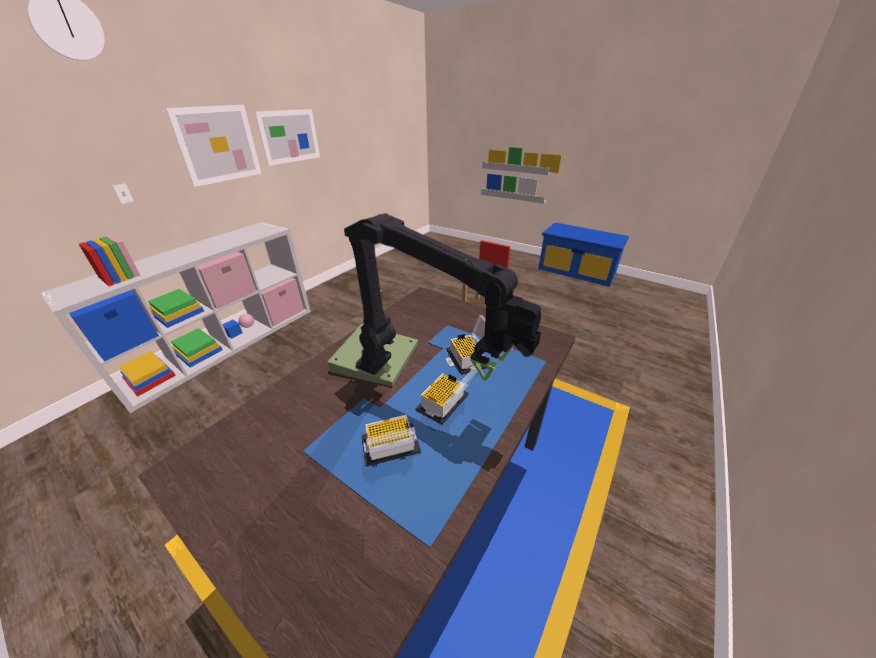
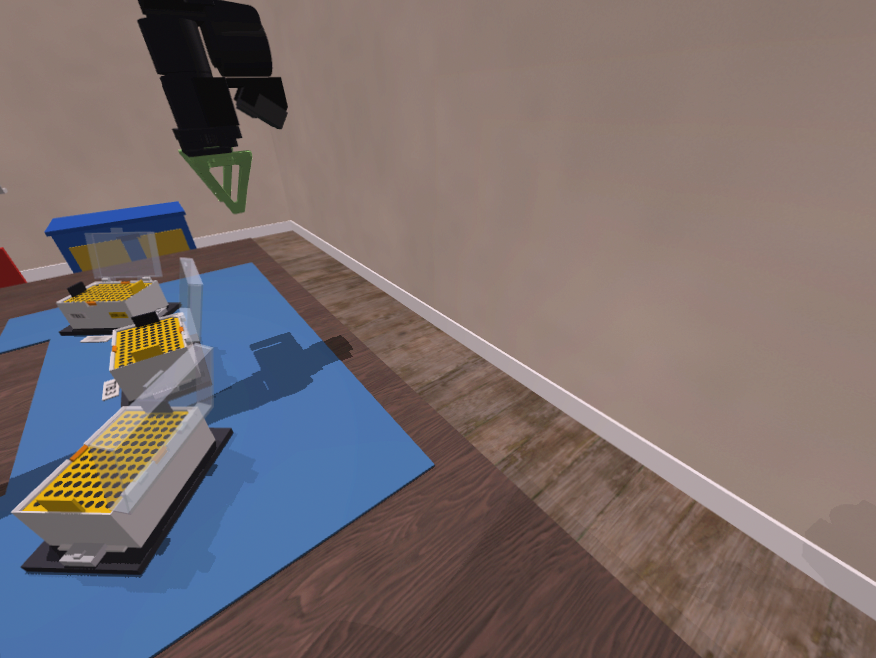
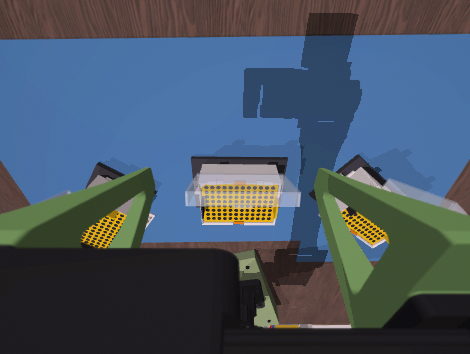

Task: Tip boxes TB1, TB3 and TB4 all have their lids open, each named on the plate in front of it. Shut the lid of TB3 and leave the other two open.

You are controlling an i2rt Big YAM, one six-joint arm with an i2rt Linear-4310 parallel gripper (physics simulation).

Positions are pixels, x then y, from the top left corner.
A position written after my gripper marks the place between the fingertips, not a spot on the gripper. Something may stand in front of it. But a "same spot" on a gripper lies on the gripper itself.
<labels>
my gripper: image 1; image 2; image 3 234, 176
same spot on my gripper: (image 1: 476, 358) = (image 2: 206, 149)
same spot on clear lid: (image 1: 391, 440) = (image 2: 172, 400)
</labels>
